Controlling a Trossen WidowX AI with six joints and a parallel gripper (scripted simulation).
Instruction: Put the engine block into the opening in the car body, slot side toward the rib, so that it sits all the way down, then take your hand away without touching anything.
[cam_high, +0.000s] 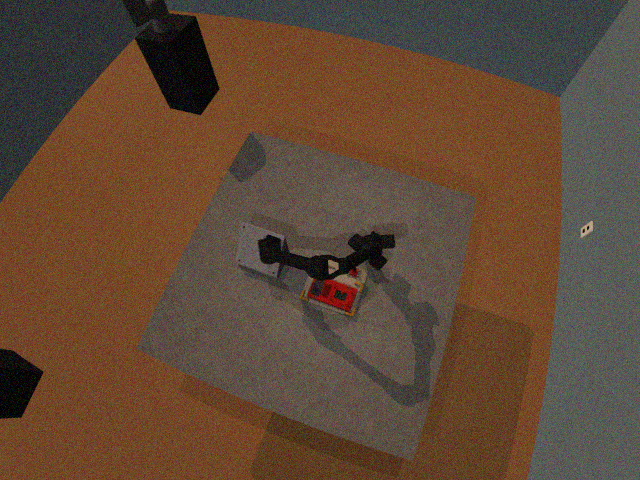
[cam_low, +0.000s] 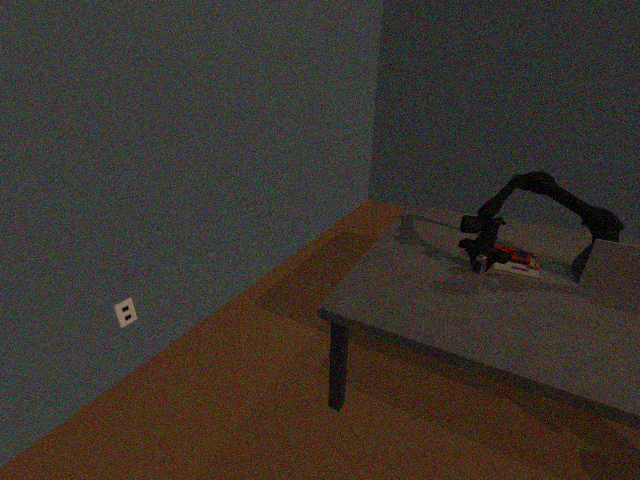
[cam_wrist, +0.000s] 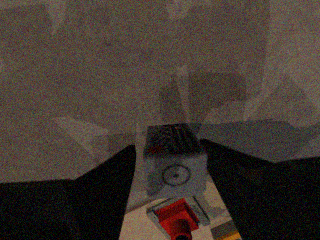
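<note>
My gripper tip is 10 mm below the engine block.
</note>
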